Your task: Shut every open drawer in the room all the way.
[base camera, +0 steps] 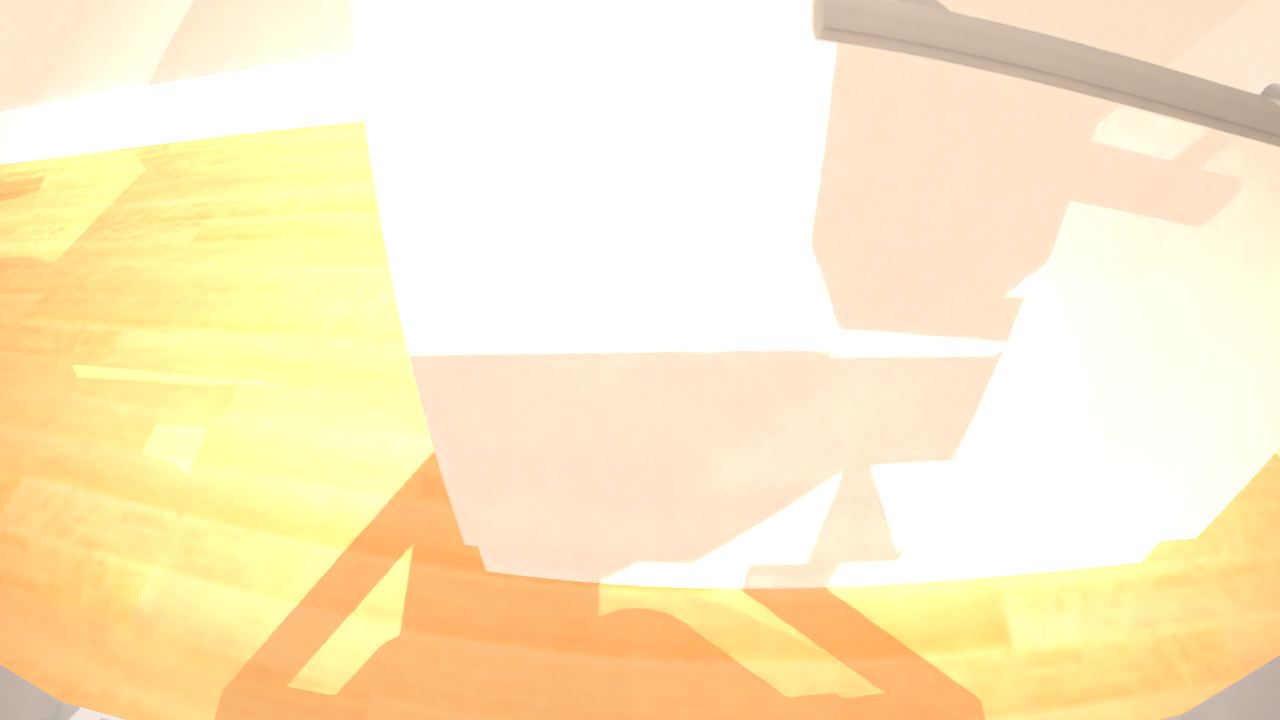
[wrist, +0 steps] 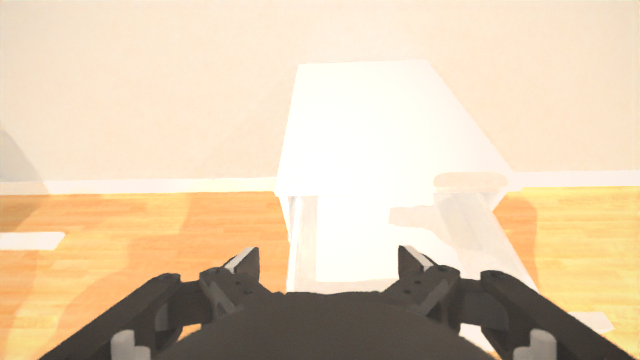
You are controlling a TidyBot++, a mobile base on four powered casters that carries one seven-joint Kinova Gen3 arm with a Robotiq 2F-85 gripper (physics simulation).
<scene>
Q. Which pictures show my gripper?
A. The wrist view only.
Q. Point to a white drawer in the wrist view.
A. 339,243
</scene>
